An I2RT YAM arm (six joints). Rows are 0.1 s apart.
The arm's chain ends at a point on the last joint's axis. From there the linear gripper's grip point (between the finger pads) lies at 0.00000 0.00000 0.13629 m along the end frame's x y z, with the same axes.
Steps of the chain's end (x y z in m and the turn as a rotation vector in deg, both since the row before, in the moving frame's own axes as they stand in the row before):
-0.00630 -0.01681 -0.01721 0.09 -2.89 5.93
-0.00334 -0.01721 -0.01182 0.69 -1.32 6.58
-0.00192 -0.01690 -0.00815 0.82 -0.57 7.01
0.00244 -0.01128 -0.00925 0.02 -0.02 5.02
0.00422 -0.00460 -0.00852 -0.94 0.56 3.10
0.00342 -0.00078 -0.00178 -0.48 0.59 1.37
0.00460 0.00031 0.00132 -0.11 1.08 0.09
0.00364 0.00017 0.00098 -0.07 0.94 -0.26
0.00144 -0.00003 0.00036 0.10 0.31 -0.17
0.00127 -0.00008 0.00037 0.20 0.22 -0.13
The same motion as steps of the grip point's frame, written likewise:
-0.01315 -0.01738 -0.01738 0.09 -2.89 5.93
-0.00638 -0.01903 -0.01187 0.69 -1.32 6.58
-0.00315 -0.01893 -0.00817 0.82 -0.57 7.01
0.00239 -0.01133 -0.00925 0.02 -0.02 5.02
0.00549 -0.00233 -0.00854 -0.94 0.56 3.10
0.00481 0.00038 -0.00179 -0.48 0.59 1.37
0.00717 0.00057 0.00130 -0.11 1.08 0.09
0.00588 0.00033 0.00096 -0.07 0.94 -0.26
0.00218 -0.00027 0.00036 0.10 0.31 -0.17
0.00179 -0.00056 0.00037 0.20 0.22 -0.13

